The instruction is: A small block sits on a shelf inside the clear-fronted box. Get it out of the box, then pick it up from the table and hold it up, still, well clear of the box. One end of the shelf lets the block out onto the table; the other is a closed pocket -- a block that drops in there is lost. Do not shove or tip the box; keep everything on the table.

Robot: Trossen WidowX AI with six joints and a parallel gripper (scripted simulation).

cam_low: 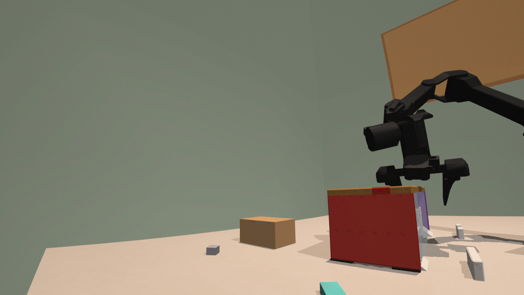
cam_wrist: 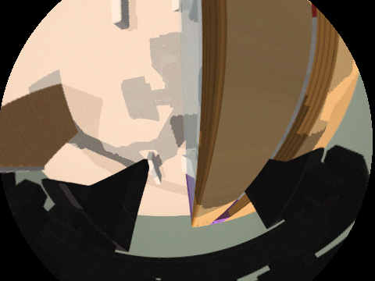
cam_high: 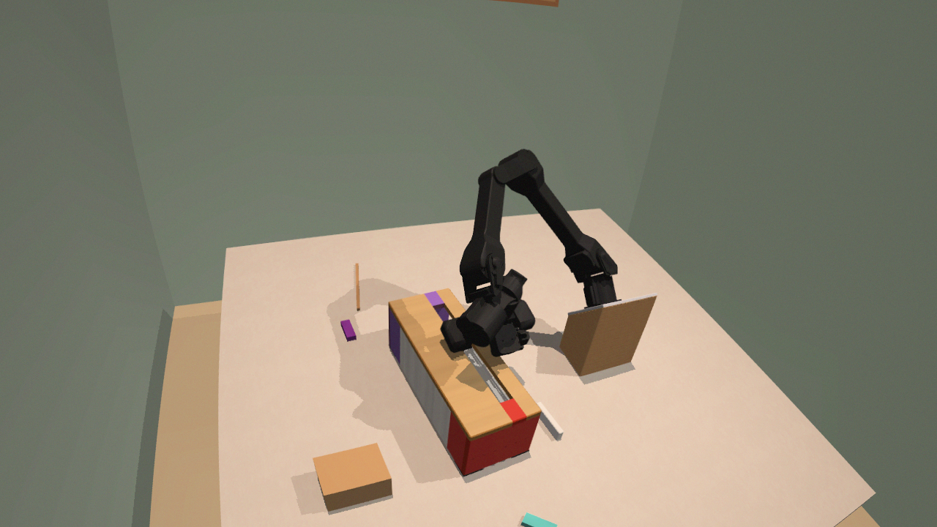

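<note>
Right now the tan block is 60 mm ahead of my gripper tip and 20 mm to the right of it. Round my gripper tip: brown box 330 mm ahead, 190 mm to the left, 50 mm below; long box 30 mm ahead, 40 mm to the left, 20 mm below; purple block 230 mm ahead, 210 mm to the right, 80 mm below.
</note>
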